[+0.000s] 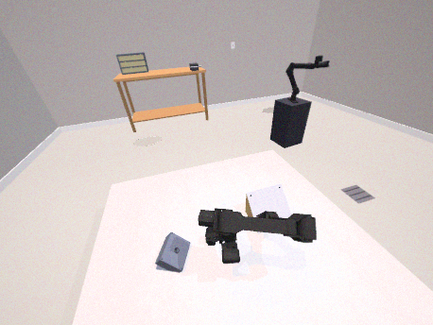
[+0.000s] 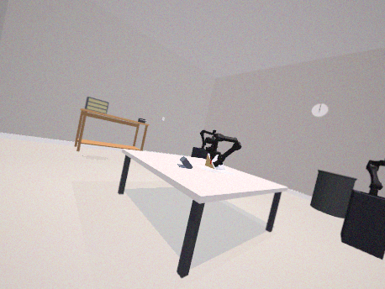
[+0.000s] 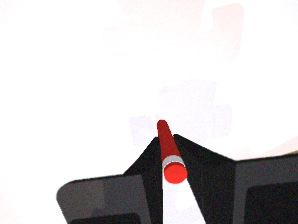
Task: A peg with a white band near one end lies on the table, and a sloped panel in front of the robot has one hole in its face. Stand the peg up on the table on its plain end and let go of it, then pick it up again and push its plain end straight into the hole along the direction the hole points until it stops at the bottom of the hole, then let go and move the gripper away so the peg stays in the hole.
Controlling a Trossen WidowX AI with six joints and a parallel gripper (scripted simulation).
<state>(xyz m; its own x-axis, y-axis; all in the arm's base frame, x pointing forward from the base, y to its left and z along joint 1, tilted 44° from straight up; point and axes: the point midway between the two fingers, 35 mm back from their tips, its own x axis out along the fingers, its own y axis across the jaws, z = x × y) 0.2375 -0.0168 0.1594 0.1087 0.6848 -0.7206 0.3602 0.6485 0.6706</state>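
My gripper tip is 210 mm short of the grey sloped panel, 130 mm to the left of it and 70 mm above it. Round my gripper tip: red peg 20 mm above.
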